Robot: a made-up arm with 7 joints. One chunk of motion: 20 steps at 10 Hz.
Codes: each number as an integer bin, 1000 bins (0 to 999) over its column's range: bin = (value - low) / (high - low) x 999, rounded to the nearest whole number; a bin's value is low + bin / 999 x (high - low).
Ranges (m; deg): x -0.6..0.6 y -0.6..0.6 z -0.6..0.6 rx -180..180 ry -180..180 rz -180..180
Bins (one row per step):
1: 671 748 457 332 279 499
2: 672 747 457 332 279 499
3: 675 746 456 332 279 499
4: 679 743 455 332 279 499
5: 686 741 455 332 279 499
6: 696 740 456 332 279 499
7: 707 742 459 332 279 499
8: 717 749 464 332 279 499
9: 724 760 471 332 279 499
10: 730 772 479 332 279 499
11: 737 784 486 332 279 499
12: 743 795 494 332 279 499
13: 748 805 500 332 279 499
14: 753 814 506 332 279 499
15: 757 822 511 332 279 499
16: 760 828 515 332 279 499
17: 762 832 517 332 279 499
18: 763 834 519 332 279 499
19: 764 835 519 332 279 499
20: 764 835 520 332 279 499
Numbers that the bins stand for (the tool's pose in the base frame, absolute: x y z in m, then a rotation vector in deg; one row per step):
1: 0.2060 0.2985 -0.0511 -60.36 -79.46 -0.18
2: 0.2072 0.2973 -0.0511 -60.36 -79.46 -0.18
3: 0.2108 0.2961 -0.0523 -60.36 -79.46 -0.18
4: 0.2156 0.2925 -0.0535 -60.36 -79.46 -0.18
5: 0.2240 0.2901 -0.0535 -60.36 -79.46 -0.18
6: 0.2360 0.2889 -0.0523 -60.36 -79.46 -0.18
7: 0.2492 0.2913 -0.0486 -60.36 -79.46 -0.18
8: 0.2613 0.2997 -0.0426 -60.36 -79.46 -0.18
9: 0.2697 0.3129 -0.0342 -60.36 -79.46 -0.18
10: 0.2769 0.3273 -0.0246 -60.36 -79.46 -0.18
11: 0.2853 0.3417 -0.0162 -60.36 -79.46 -0.18
12: 0.2925 0.3550 -0.0066 -60.36 -79.46 -0.18
13: 0.2985 0.3670 0.0006 -60.36 -79.46 -0.18
14: 0.3045 0.3778 0.0078 -60.36 -79.46 -0.18
15: 0.3093 0.3874 0.0138 -60.36 -79.46 -0.18
16: 0.3129 0.3946 0.0186 -60.36 -79.46 -0.18
17: 0.3153 0.3994 0.0210 -60.36 -79.46 -0.18
18: 0.3165 0.4018 0.0234 -60.36 -79.46 -0.18
19: 0.3177 0.4030 0.0234 -60.36 -79.46 -0.18
20: 0.3177 0.4030 0.0246 -60.36 -79.46 -0.18

